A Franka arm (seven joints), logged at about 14 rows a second.
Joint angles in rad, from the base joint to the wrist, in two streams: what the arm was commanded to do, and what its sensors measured. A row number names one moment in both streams.
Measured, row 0:
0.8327 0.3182 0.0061 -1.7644 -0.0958 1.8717 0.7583
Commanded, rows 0 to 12:
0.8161 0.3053 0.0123 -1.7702 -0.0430 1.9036 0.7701
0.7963 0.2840 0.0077 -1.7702 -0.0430 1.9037 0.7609
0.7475 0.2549 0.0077 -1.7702 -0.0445 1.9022 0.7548
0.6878 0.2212 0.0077 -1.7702 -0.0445 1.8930 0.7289
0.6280 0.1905 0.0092 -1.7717 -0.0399 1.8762 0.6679
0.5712 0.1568 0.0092 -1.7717 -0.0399 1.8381 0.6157
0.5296 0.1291 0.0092 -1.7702 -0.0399 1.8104 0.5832
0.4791 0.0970 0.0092 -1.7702 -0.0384 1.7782 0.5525
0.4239 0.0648 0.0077 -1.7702 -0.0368 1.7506 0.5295
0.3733 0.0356 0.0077 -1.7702 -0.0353 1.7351 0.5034
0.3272 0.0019 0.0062 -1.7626 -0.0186 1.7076 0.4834
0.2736 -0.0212 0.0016 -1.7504 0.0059 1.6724 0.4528
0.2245 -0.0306 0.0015 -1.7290 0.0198 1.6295 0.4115
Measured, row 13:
0.3115 0.0079 -0.0094 -1.7433 -0.0321 1.6858 0.4770
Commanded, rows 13 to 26:
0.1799 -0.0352 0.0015 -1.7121 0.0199 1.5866 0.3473
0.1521 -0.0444 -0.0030 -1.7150 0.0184 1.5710 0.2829
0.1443 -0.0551 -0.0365 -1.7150 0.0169 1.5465 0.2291
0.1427 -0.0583 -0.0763 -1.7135 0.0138 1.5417 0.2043
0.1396 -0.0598 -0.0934 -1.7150 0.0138 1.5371 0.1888
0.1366 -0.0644 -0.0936 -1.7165 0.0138 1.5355 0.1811
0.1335 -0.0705 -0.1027 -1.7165 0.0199 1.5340 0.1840
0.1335 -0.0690 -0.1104 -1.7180 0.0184 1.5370 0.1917
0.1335 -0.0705 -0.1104 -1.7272 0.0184 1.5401 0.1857
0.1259 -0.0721 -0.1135 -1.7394 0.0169 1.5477 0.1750
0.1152 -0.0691 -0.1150 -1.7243 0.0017 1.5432 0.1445
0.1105 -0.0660 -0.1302 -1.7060 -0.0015 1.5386 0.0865
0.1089 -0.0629 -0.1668 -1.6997 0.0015 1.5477 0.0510
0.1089 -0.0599 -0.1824 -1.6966 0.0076 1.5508 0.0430
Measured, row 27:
0.1277 -0.0607 -0.1515 -1.7113 -0.0075 1.5501 0.1048
